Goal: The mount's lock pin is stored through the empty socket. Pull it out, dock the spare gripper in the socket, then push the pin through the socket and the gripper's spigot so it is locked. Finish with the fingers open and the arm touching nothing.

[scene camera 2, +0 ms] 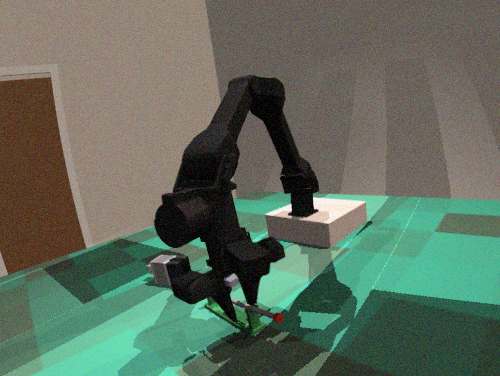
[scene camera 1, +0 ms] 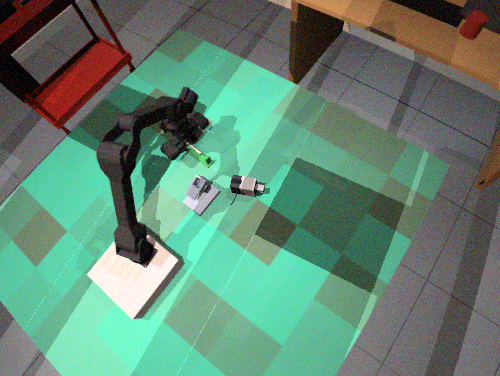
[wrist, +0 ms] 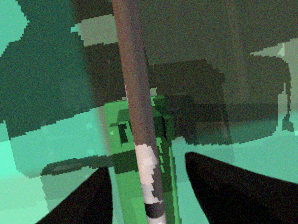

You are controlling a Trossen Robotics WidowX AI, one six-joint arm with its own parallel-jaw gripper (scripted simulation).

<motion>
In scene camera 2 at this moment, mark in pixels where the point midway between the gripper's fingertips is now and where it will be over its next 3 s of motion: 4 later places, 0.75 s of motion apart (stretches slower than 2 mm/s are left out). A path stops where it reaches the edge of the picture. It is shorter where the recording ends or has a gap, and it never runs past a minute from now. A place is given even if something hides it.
My gripper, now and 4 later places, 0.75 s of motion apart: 243,315; 243,306; 234,296; 219,289; 222,300
</motion>
